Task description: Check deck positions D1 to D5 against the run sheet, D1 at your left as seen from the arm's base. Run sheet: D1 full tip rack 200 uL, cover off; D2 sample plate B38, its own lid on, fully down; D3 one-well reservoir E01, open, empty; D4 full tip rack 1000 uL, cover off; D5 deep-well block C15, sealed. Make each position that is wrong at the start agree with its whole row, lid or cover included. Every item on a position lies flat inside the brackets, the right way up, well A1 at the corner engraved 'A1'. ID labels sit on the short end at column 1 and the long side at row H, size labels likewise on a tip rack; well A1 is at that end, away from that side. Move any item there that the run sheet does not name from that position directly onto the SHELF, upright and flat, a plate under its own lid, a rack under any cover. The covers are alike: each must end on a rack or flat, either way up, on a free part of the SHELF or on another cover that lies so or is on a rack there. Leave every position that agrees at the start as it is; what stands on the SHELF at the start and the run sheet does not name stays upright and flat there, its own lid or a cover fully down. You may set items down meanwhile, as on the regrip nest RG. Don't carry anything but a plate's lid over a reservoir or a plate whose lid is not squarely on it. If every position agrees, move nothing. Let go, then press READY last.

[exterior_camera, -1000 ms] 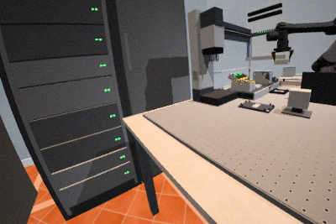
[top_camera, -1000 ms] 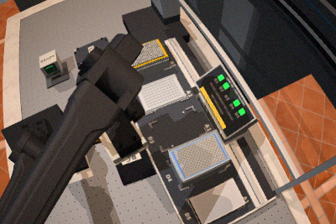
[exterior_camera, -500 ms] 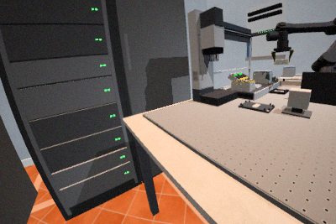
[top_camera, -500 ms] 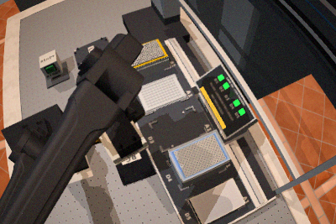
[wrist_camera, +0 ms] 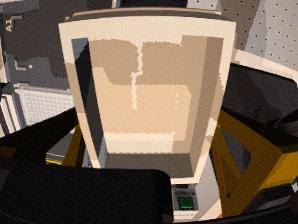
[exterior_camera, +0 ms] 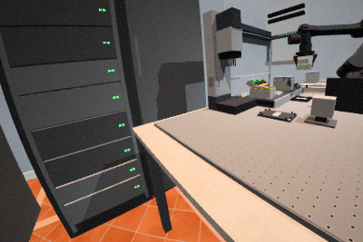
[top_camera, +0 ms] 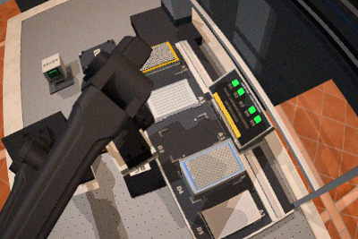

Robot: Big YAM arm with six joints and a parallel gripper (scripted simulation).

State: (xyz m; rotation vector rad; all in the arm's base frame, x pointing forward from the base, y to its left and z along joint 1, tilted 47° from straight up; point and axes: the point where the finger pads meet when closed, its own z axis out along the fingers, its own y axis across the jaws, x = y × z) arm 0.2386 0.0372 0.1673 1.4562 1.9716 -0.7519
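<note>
Now: the black regrip nest 22 cm below my hand. Also, from my hand: one-well reservoir 1 cm below; sealed block 18 cm ahead, 22 cm to the right, 15 cm below; blue-framed tip rack 17 cm ahead, 9 cm to the right, 11 cm below.
</note>
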